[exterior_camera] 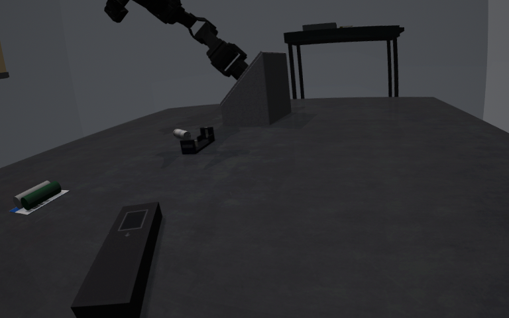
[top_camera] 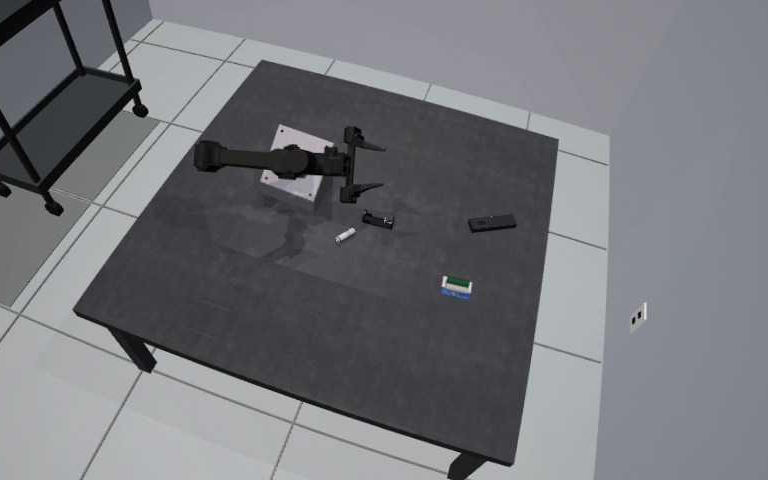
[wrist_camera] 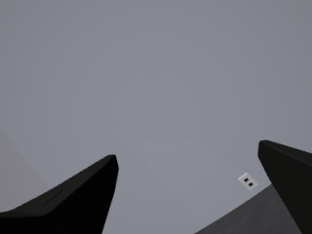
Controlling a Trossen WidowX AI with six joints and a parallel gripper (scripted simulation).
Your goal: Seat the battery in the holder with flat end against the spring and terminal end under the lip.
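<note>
My gripper tip is 10 cm past the battery, 7 cm to the right of it and 41 cm above it. The rest, counted from my gripper tip: black remote 36 cm ahead, 25 cm to the left, 41 cm below; white card 27 cm ahead, 2 cm to the right, 41 cm below.
</note>
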